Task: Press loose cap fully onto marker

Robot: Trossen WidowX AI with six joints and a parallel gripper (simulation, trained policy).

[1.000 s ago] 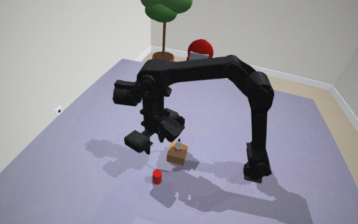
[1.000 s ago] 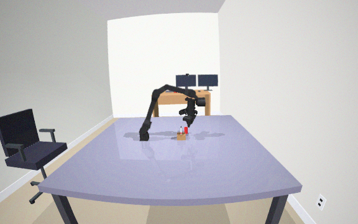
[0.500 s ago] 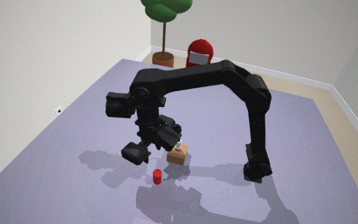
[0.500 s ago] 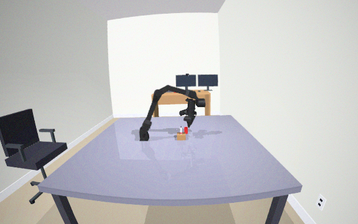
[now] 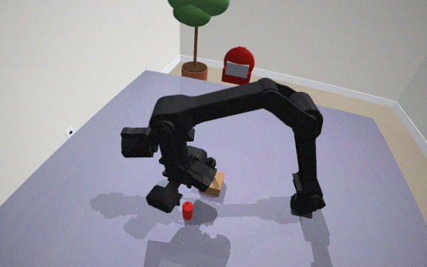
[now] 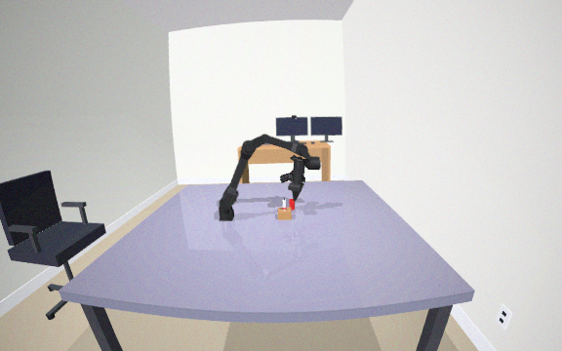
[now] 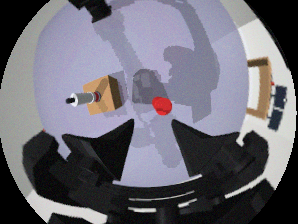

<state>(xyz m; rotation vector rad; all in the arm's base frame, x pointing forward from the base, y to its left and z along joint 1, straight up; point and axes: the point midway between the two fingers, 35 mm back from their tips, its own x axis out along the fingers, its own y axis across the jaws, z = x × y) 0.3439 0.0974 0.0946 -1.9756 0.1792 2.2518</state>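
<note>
The red cap lies 30 mm below my gripper tip, 20 mm to the left of it and 20 mm behind it. From my gripper tip the other things lie so: tan holder block (90 mm to the right, 60 mm behind, 40 mm below); then white marker (90 mm to the right, 60 mm behind, 10 mm above).
</note>
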